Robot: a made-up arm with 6 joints. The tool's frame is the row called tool. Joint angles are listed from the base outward.
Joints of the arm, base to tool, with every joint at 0 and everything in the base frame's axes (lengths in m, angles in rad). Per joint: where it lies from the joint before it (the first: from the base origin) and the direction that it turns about. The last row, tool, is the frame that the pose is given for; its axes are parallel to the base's.
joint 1: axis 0 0 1 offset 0 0 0.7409
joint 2: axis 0 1 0 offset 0.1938 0 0
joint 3: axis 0 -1 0 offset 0 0 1.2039
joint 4: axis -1 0 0 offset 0 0 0.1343
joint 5: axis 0 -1 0 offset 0.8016 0 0
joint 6: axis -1 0 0 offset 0.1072 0 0
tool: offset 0 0 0
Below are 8 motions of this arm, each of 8 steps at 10 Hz.
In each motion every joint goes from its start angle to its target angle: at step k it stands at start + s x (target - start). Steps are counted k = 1, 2, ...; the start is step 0. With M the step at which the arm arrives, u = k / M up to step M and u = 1 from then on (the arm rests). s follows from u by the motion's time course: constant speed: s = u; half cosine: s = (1 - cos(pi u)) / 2; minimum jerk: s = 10 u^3 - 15 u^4 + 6 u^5.
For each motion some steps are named. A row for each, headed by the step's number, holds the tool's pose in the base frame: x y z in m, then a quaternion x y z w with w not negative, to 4 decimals.
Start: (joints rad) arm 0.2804 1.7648 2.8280 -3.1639 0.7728 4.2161
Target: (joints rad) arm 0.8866 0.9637 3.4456 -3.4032 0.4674 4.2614
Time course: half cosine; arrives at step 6
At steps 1, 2, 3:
1: 1.5958 0.5336 1.4030 -0.4577 -0.2575 0.0464 0.8497
2: 1.3302 0.6194 1.6320 -0.3862 -0.4128 0.0257 0.8245
3: 0.9322 0.6260 1.8441 -0.2533 -0.5962 -0.0083 0.7618

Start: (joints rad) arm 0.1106 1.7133 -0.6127 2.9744 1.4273 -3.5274
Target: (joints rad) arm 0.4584 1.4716 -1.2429 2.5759 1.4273 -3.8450
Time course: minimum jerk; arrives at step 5
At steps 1, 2, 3, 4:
1: 0.8263 0.1289 -0.0166 0.0390 -0.9175 0.2517 0.3054
2: 0.7612 0.2025 0.1151 0.0589 -0.8776 0.3315 0.3412
3: 0.6625 0.2883 0.3080 0.0899 -0.8049 0.4487 0.3777
4: 0.5893 0.3367 0.4492 0.1122 -0.7413 0.5329 0.3923

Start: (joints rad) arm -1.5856 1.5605 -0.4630 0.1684 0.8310 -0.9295
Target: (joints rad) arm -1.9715 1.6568 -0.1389 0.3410 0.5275 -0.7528
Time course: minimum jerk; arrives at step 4
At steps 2, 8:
2: -0.2496 -1.2666 -0.2057 0.6330 0.1283 -0.6622 0.3799
8: -0.5195 -1.2725 -0.2755 0.6269 0.1405 -0.6748 0.3632

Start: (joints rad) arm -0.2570 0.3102 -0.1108 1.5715 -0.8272 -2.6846
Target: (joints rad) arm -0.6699 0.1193 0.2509 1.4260 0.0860 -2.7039
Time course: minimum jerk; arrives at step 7
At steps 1, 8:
1: 1.3430 -0.4470 1.6644 0.4003 -0.0986 -0.5283 0.7422
8: 0.9619 -0.7503 2.1899 0.5485 -0.2252 -0.1908 0.7823

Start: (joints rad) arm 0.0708 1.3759 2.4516 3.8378 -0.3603 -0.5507
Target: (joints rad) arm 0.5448 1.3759 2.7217 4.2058 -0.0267 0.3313
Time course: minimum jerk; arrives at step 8
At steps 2, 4, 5, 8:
2: 1.6245 0.2188 1.8524 0.7603 0.0524 0.6353 0.1251
4: 1.4784 0.4867 1.8747 0.7285 -0.0642 0.6389 0.2386
5: 1.3757 0.6164 1.8835 0.7058 -0.1350 0.6299 0.2947
8: 1.2348 0.7512 1.8902 0.6763 -0.2229 0.6053 0.3556

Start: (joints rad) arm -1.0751 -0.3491 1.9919 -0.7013 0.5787 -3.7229
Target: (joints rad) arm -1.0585 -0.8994 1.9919 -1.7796 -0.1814 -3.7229
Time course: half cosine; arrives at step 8
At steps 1, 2, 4, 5, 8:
1: -0.5095 0.8614 2.3663 0.3086 0.4433 0.8171 0.2016
2: -0.5537 0.9415 2.3023 0.3380 0.4845 0.7885 0.1709
4: -0.6767 1.1857 2.0504 0.4402 0.6120 0.6478 0.1094
5: -0.7303 1.3026 1.8857 0.4943 0.6695 0.5449 0.1026
8: -0.7981 1.4578 1.5805 0.5695 0.7329 0.3489 0.1296

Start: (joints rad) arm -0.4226 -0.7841 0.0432 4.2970 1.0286 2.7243
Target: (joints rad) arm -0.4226 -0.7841 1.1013 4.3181 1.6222 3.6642
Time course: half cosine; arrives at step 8
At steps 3, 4, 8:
3: -0.4052 0.0812 2.3989 -0.1524 0.0244 -0.6749 0.7216
4: -0.5604 0.1472 2.4218 -0.1439 0.0321 -0.6986 0.7002
8: -0.9447 0.3164 2.3215 -0.1055 0.0589 -0.7155 0.6880

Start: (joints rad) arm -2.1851 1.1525 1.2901 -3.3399 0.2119 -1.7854
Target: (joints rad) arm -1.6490 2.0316 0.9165 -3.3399 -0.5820 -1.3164
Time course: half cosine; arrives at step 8
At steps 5, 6, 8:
5: -0.5285 -2.0968 0.0393 -0.2815 0.6305 -0.4950 0.5274
6: -0.3235 -1.9868 -0.2635 -0.3038 0.6569 -0.4259 0.5430
8: -0.1551 -1.8303 -0.5101 -0.3275 0.6769 -0.3592 0.5527

